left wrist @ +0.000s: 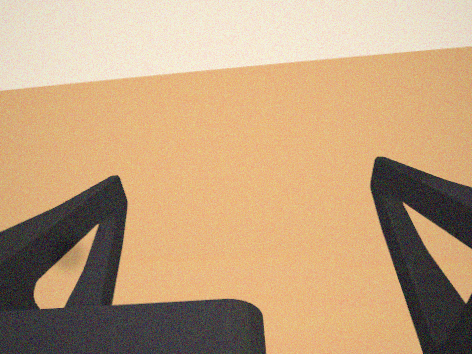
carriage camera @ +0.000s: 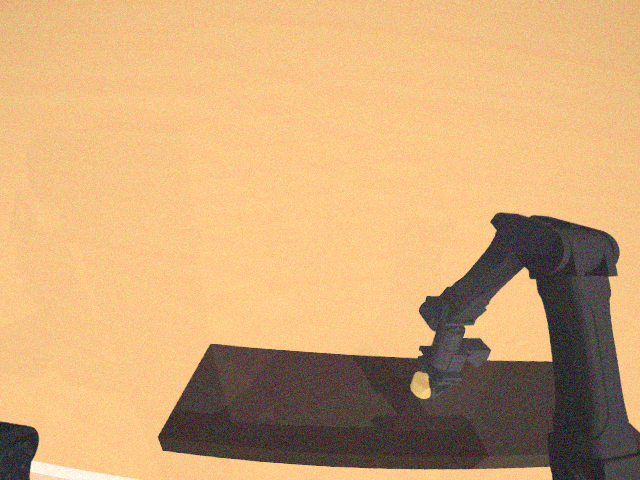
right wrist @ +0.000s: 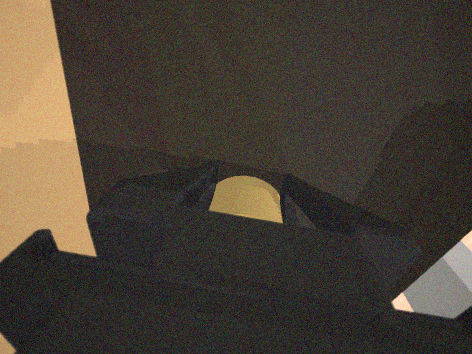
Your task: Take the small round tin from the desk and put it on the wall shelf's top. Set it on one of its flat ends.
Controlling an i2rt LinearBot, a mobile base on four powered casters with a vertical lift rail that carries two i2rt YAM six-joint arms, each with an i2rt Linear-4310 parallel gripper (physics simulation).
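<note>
The small round tin is yellow and sits between the fingers of my right gripper, which is shut on it. In the carriage camera view the tin shows in front of the dark wall shelf's top; whether its underside touches the shelf I cannot tell. In the right wrist view part of the tin is hidden behind the gripper body, and the dark shelf top lies beyond it. My left gripper is wide open with no thing between its fingers, away from the shelf.
A tan wall stands behind the shelf. The shelf's front edge runs along the lower part of the carriage camera view. Part of the left arm shows at lower left. A grey object shows at lower right in the right wrist view.
</note>
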